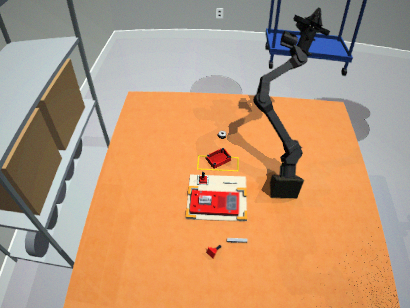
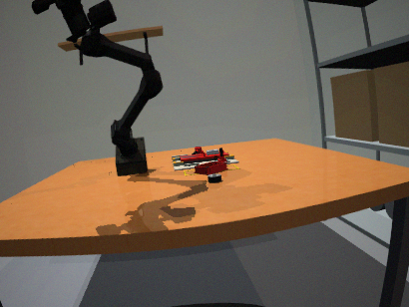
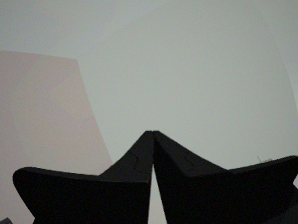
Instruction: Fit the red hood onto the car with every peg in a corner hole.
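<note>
Now: the small round wheel 37 cm ahead of my gripper tip, 21 cm to the left of it and 65 cm below it. Also, from my gripper tip: jig: 35 cm ahead, 59 cm to the left, 64 cm below; grey engine block: 39 cm ahead, 62 cm to the left, 63 cm below; red hood: 37 cm ahead, 36 cm to the left, 65 cm below.
</note>
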